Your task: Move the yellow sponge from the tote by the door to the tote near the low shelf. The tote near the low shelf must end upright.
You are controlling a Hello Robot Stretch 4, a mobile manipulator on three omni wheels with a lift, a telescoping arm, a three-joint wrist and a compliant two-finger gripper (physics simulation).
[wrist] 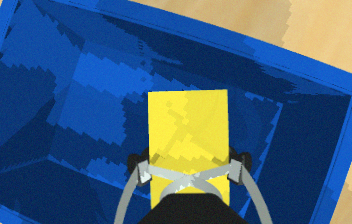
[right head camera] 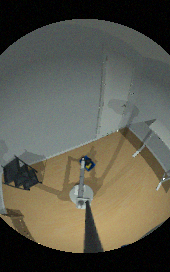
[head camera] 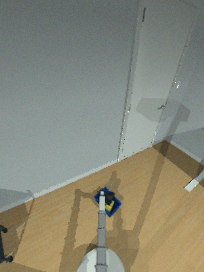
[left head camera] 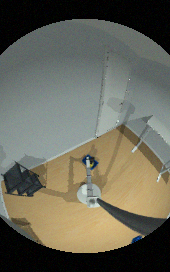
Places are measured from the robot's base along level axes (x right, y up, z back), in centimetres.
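Pixels of known places: gripper, between the fingertips: (wrist: pixel 188 159) (right head camera: pixel 87 165) (head camera: pixel 108 206) (left head camera: pixel 90 164).
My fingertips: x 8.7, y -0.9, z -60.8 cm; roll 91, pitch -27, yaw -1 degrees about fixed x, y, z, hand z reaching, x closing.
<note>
Ahead of a thing's pixels: the offset from my fingertips to its top centre. "spot": to the spot under its first point.
The yellow sponge @[dy +4.2, dx +0.6, dz -1.1 cm] (wrist: pixel 188 122) (head camera: pixel 110 205) is inside the blue tote by the door (wrist: pixel 295 54) (head camera: pixel 117 204) (left head camera: pixel 96 162) (right head camera: pixel 92 165), which stands upright on the floor. My gripper (wrist: pixel 188 159) is over the tote, its two dark fingertips pressed against the sponge's left and right sides near its lower part. The sponge's lower end is hidden under the gripper body in the wrist view. Whether the sponge is clear of the tote's bottom cannot be told. Another blue tote (left head camera: pixel 137 240) shows partly at the bottom edge of the left head view.
A white door (head camera: pixel 160 60) (left head camera: pixel 114 95) is in the wall behind the tote. A dark shelf unit @[spot: dy +69.5, dx -103.0, dz +48.4 cm] (left head camera: pixel 20 176) (right head camera: pixel 20 172) stands at the left. A white table with legs (left head camera: pixel 162 131) stands at the right. The wall's baseboard runs close behind the tote.
</note>
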